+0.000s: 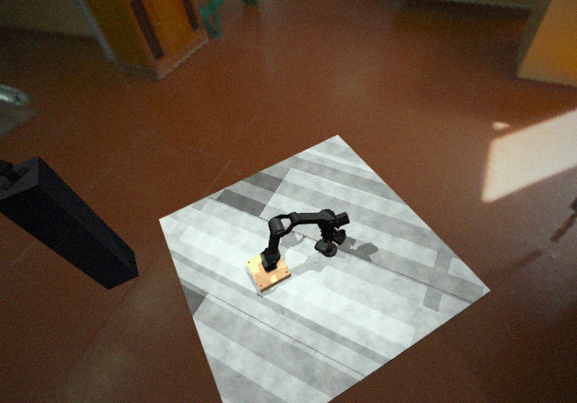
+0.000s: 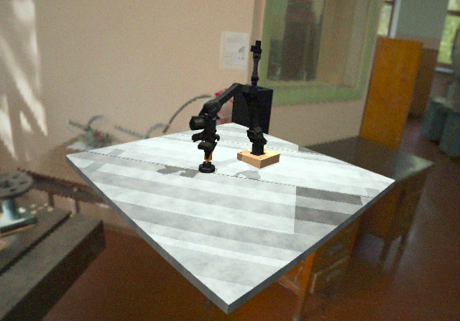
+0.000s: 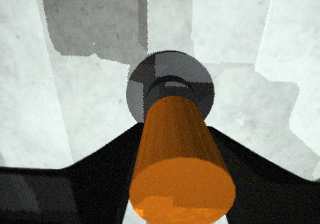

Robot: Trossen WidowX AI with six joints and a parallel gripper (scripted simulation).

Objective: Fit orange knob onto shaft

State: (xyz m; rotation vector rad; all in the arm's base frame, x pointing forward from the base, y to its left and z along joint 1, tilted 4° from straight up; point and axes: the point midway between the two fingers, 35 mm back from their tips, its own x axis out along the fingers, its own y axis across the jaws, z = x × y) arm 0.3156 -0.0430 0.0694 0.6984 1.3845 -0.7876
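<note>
Right now my gripper tip is 3 cm below the orange knob. From my gripper tip the other things lie so: dark round pedestal: 4 cm below.
</note>
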